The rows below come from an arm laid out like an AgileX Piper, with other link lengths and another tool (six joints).
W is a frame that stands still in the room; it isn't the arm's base.
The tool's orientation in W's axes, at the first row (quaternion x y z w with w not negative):
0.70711, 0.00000, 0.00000, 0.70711
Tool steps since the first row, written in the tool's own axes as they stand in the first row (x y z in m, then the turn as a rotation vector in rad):
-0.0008, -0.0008, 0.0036, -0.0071, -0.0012, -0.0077
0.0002, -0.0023, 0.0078, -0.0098, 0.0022, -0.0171
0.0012, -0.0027, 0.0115, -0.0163, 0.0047, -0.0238
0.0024, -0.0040, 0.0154, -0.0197, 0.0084, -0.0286
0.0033, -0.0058, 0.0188, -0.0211, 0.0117, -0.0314
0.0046, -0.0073, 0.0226, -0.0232, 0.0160, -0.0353
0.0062, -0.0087, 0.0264, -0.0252, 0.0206, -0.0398
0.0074, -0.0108, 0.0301, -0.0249, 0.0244, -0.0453
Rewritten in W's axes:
-0.0008, -0.0036, -0.0008, -0.0071, 0.0077, -0.0012
0.0002, -0.0078, -0.0023, -0.0098, 0.0171, 0.0022
0.0012, -0.0115, -0.0027, -0.0163, 0.0238, 0.0047
0.0024, -0.0154, -0.0040, -0.0197, 0.0286, 0.0084
0.0033, -0.0188, -0.0058, -0.0211, 0.0314, 0.0117
0.0046, -0.0226, -0.0073, -0.0232, 0.0353, 0.0160
0.0062, -0.0264, -0.0087, -0.0252, 0.0398, 0.0206
0.0074, -0.0301, -0.0108, -0.0249, 0.0453, 0.0244

